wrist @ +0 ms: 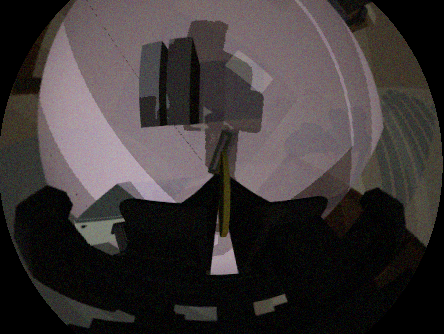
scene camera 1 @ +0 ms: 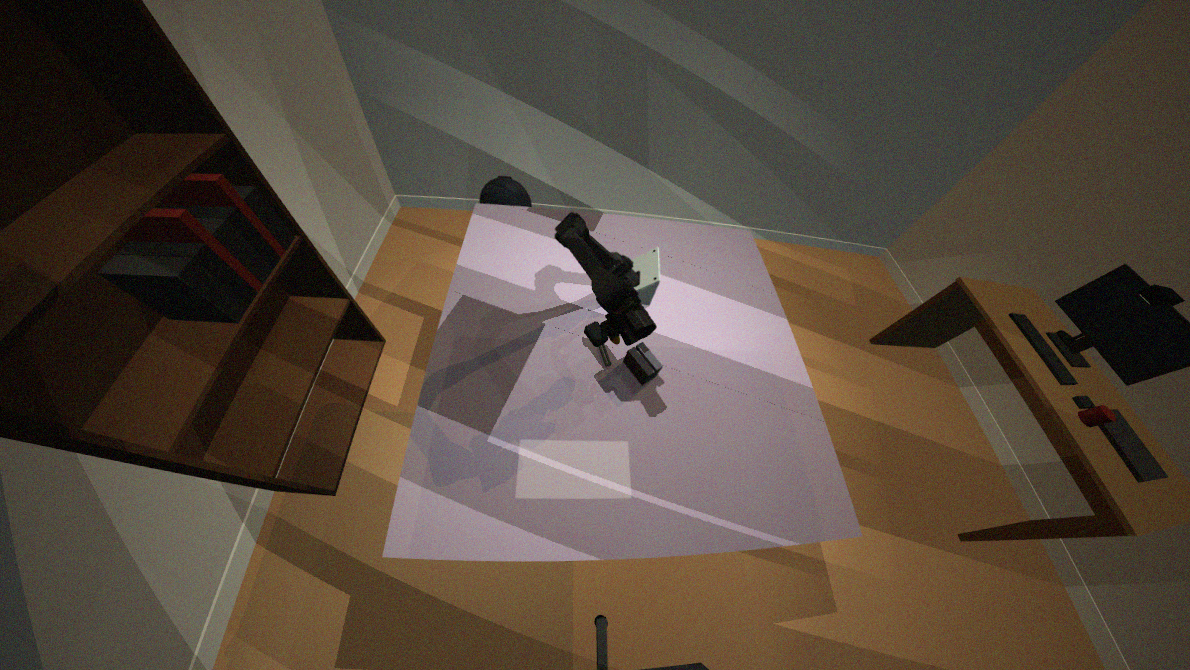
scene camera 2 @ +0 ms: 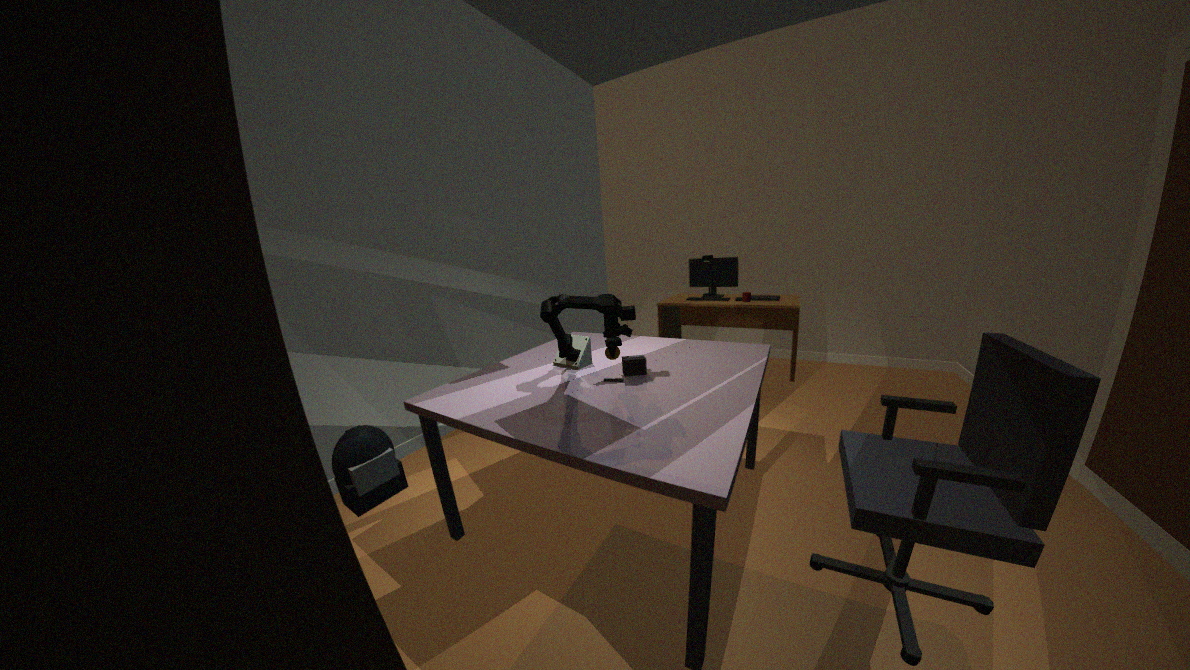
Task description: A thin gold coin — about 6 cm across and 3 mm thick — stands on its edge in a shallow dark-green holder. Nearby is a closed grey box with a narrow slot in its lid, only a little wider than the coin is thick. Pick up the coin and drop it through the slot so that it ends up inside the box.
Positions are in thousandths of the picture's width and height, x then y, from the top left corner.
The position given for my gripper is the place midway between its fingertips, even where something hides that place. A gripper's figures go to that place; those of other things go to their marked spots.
My gripper (wrist: 497, 534) is 0.10 m from the lens. A gold coin (wrist: 506, 618): 0.05 m from the lens.
